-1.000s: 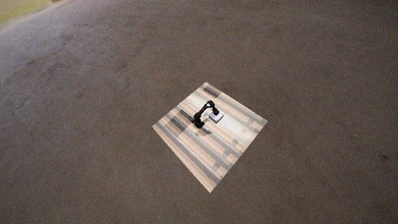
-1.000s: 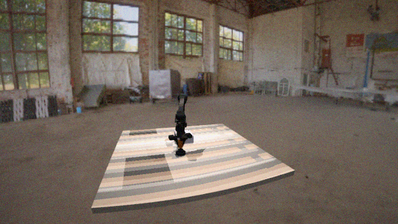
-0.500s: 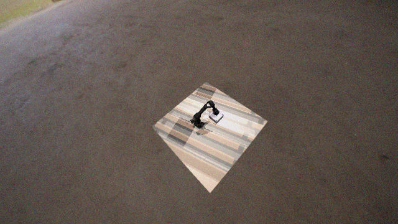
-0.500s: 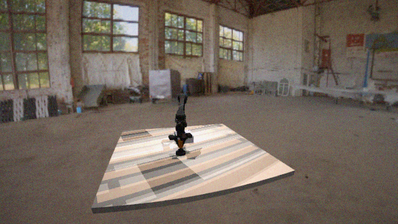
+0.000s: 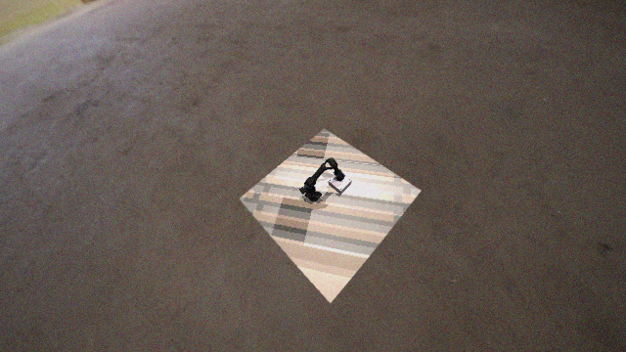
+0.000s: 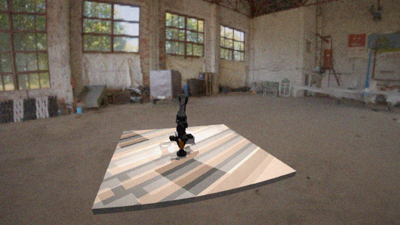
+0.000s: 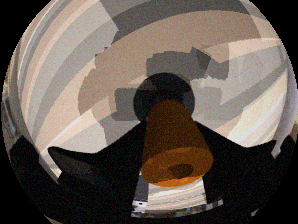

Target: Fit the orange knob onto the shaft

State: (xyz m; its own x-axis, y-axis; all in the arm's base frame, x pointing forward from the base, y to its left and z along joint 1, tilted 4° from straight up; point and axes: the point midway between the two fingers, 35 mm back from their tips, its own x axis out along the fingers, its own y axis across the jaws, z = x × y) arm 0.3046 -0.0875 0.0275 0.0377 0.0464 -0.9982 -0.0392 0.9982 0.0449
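Right now my gripper tip is 20 mm below the orange knob. Also, from my gripper tip: dark round pedestal (40 mm below).
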